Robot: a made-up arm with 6 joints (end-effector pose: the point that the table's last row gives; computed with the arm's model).
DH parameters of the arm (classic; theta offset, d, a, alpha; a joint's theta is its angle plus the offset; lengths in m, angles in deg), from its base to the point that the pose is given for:
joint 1: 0 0.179 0 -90
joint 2: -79.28 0 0.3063 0
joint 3: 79.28 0 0.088 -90
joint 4: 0 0.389 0 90
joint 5: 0 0 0.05 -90
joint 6: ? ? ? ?
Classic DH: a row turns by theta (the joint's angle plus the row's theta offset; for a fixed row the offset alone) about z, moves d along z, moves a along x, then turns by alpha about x.
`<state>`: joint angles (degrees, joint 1 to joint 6).
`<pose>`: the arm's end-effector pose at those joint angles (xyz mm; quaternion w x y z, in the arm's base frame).
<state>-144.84 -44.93 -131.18 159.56 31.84 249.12</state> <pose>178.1 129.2 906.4 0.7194 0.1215 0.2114 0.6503</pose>
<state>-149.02 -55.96 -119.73 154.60 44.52 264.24</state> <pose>240.6 139.8 870.3 0.6598 0.2315 0.2590 0.6663</pose>
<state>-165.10 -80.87 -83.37 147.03 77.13 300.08</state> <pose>288.8 48.0 753.6 0.4963 0.5136 0.1339 0.6870</pose>
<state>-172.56 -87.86 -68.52 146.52 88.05 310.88</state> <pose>252.4 -1.7 707.4 0.4394 0.5625 0.0320 0.6996</pose>
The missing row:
joint 6: 0 0.064 0 0
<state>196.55 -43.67 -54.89 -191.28 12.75 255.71</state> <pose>-272.9 -74.0 558.3 0.6177 -0.2145 -0.5238 0.5460</pose>
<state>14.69 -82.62 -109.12 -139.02 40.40 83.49</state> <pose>-459.4 -122.7 716.0 0.2947 -0.1611 -0.3886 0.8580</pose>
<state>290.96 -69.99 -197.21 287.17 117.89 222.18</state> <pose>-310.7 597.6 290.9 0.7848 0.5030 -0.3579 -0.0548</pose>
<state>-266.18 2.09 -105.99 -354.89 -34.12 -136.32</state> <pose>-21.8 429.6 737.3 0.3143 -0.1185 0.3396 0.8785</pose>
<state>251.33 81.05 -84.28 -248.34 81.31 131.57</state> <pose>-91.7 -433.2 -271.7 0.4752 0.7485 0.0701 0.4572</pose>
